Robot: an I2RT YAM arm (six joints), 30 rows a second.
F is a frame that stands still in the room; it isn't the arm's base.
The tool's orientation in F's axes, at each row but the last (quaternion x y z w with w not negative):
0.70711 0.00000 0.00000 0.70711
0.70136 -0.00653 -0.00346 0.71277
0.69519 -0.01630 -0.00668 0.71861
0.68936 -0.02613 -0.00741 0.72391
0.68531 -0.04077 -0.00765 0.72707
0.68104 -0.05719 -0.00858 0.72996
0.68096 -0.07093 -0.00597 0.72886
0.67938 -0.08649 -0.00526 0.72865
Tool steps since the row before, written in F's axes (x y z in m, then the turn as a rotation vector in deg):
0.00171 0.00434 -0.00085 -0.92 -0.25 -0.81
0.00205 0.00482 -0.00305 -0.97 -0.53 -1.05
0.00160 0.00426 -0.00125 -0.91 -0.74 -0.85
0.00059 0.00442 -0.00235 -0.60 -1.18 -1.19
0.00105 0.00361 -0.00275 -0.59 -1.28 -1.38
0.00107 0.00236 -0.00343 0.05 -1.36 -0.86
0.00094 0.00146 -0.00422 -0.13 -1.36 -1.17
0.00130 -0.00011 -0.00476 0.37 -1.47 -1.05
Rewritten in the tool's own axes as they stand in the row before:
0.00171 -0.00085 -0.00434 -0.92 -0.81 0.25
0.00197 -0.00298 -0.00490 -0.97 -1.05 0.53
0.00144 -0.00113 -0.00435 -0.90 -0.86 0.74
0.00032 -0.00214 -0.00455 -0.58 -1.23 1.15
0.00067 -0.00257 -0.00383 -0.57 -1.43 1.24
0.00060 -0.00331 -0.00267 0.11 -0.96 1.29
0.00037 -0.00417 -0.00182 -0.10 -1.25 1.29
0.00073 -0.00487 -0.00036 0.42 -1.19 1.34

